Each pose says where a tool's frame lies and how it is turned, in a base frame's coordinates. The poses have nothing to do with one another.
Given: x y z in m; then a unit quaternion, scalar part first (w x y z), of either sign.
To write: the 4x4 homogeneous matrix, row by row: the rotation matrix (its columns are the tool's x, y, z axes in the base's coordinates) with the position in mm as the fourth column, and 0 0 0 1 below. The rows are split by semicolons. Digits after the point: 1 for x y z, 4 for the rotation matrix.
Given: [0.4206 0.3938 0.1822 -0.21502 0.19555 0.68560 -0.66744]
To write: -0.8311 -0.0189 -0.5559 420.6; 0.5552 0.0326 -0.8311 393.8; 0.0338 -0.9993 -0.0166 182.2; 0 0 0 1
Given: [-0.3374 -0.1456 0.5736 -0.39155 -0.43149 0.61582 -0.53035]
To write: -0.3210 -0.9468 -0.0246 -337.4; -0.1161 0.0651 -0.9911 -145.6; 0.9399 -0.3153 -0.1308 573.6; 0 0 0 1
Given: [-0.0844 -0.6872 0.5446 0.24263 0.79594 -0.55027 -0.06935]
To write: 0.3848 -0.8423 -0.3774 -84.4; -0.9096 -0.2767 -0.3099 -687.2; 0.1566 0.4626 -0.8726 544.6; 0 0 0 1
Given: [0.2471 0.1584 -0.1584 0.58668 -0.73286 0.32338 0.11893]
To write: 0.7626 -0.6135 0.2051 247.1; -0.3344 -0.1025 0.9368 158.4; -0.5538 -0.7830 -0.2833 -158.4; 0 0 0 1
